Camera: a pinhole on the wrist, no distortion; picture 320 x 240 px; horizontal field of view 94.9 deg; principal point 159.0 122.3 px. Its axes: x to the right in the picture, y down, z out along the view. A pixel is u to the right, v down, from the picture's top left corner.
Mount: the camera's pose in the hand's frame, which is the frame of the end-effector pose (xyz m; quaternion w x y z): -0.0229 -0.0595 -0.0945 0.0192 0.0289 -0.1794 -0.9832
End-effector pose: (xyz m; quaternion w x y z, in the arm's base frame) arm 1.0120 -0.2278 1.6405 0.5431 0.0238 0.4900 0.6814
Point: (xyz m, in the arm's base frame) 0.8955 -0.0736 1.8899
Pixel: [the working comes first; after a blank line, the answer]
In the camera's frame: -0.0920 -0.2129 0.3510

120.5 33.2
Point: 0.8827 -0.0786 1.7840
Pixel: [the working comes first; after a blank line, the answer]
In the camera's frame: -0.1399 -0.1741 0.2637

81.1 25.4
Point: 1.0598 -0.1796 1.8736
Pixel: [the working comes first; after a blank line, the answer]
In the camera's frame: 0.0534 -0.0833 0.3271

183.0 84.9
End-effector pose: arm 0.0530 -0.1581 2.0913 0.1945 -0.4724 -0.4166 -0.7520
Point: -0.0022 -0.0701 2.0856
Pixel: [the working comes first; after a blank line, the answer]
In the camera's frame: -0.0583 0.0786 0.1109

81.9 226.4
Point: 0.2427 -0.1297 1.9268
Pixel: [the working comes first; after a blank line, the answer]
In the camera's frame: 0.1937 -0.0332 0.2238

286.2 100.5
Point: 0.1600 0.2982 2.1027
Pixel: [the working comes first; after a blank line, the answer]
In the camera's frame: -0.0479 0.3039 0.4447

143.2 222.7
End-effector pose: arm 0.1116 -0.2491 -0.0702 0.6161 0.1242 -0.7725 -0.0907
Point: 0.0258 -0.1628 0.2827
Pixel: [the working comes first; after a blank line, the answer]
In the camera's frame: -0.3589 -0.1917 0.1581

outside the picture
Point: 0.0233 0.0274 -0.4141
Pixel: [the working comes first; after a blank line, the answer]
In the camera's frame: 0.3375 -0.1342 0.3410

304.4 64.5
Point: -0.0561 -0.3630 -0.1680
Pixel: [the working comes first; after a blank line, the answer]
In the camera's frame: -0.0128 0.1597 0.2400

151.2 220.0
